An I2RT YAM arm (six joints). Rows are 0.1 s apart.
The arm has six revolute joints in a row. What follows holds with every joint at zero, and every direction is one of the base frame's. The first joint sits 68 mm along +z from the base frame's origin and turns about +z. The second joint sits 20 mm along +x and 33.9 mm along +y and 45.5 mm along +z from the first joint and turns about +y. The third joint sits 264 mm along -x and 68.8 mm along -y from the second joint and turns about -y. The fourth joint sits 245 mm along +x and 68.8 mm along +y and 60 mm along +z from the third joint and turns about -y. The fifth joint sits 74 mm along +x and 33.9 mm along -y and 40.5 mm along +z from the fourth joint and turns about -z. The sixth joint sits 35.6 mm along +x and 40.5 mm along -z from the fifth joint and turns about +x. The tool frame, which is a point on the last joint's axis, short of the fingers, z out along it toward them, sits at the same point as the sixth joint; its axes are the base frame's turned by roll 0, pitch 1.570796 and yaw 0 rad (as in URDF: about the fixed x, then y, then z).
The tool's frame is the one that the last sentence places.
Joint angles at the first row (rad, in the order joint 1, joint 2, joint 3, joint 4, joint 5, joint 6):
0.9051, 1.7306, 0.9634, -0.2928, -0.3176, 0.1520
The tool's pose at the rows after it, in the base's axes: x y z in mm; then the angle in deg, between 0 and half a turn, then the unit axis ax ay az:
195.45 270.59 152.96 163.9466 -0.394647 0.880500 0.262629
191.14 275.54 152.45 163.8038 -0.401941 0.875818 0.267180
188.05 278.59 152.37 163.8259 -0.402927 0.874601 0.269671
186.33 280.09 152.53 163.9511 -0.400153 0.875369 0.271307
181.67 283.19 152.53 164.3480 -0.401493 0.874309 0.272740
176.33 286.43 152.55 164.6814 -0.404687 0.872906 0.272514
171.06 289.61 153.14 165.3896 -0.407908 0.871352 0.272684
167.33 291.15 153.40 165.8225 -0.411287 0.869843 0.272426
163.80 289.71 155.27 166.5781 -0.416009 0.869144 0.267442
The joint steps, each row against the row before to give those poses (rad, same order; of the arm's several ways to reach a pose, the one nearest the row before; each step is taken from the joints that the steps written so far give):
0.0068, 0.0022, 0.0000, 0.0084, -0.0004, 0.0019
0.0191, 0.0042, 0.0000, 0.0149, -0.0011, 0.0035
0.0130, 0.0016, 0.0000, 0.0076, 0.0015, 0.0106
0.0068, 0.0000, 0.0000, 0.0031, 0.0012, 0.0130
0.0168, 0.0000, 0.0000, 0.0004, 0.0015, 0.0130
0.0191, -0.0004, 0.0000, -0.0012, 0.0050, 0.0103
0.0183, 0.0000, 0.0042, -0.0099, -0.0001, 0.0099
0.0118, -0.0016, 0.0004, -0.0061, 0.0001, 0.0034
0.0069, -0.0106, 0.0000, -0.0275, 0.0011, -0.0057

